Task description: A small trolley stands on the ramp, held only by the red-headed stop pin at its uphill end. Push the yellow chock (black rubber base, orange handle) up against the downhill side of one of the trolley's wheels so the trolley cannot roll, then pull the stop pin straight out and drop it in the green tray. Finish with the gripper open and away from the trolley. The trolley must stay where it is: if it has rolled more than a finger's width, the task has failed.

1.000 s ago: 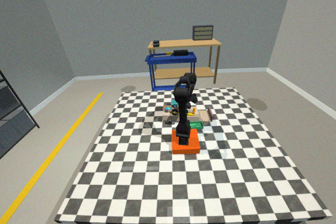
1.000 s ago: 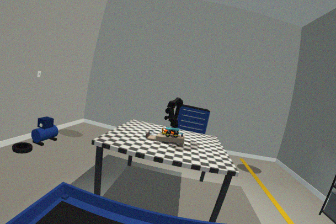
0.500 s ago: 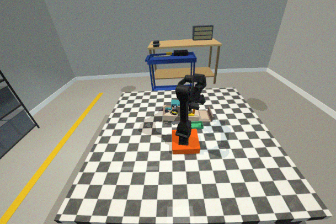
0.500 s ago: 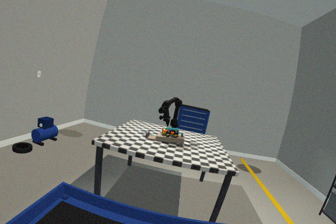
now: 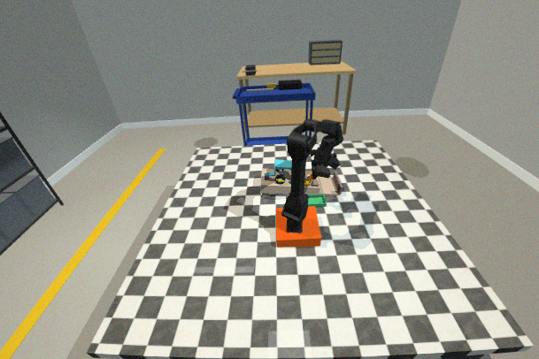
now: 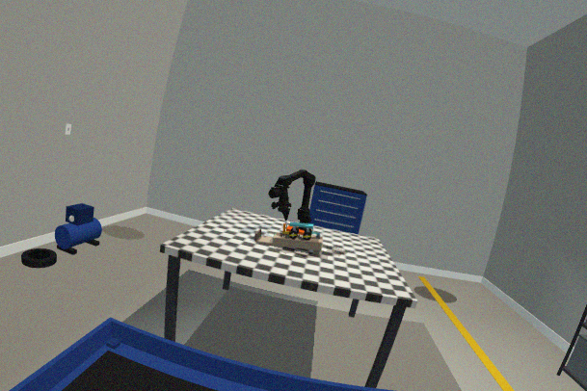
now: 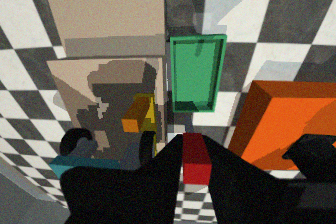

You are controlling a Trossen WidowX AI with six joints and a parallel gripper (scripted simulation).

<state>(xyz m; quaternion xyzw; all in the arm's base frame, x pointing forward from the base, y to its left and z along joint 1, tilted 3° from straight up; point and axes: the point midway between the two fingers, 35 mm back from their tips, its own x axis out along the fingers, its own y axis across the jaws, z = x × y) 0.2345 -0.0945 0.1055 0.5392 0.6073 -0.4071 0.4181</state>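
Now: gripper tip right at the red-headed stop pin. The rest, counted from my gripper tip: green tray 10 mm behind, 140 mm below; yellow chock 50 mm ahead, 30 mm to the left, 60 mm below; cyan trolley 90 mm ahead, 120 mm to the left, 30 mm below.
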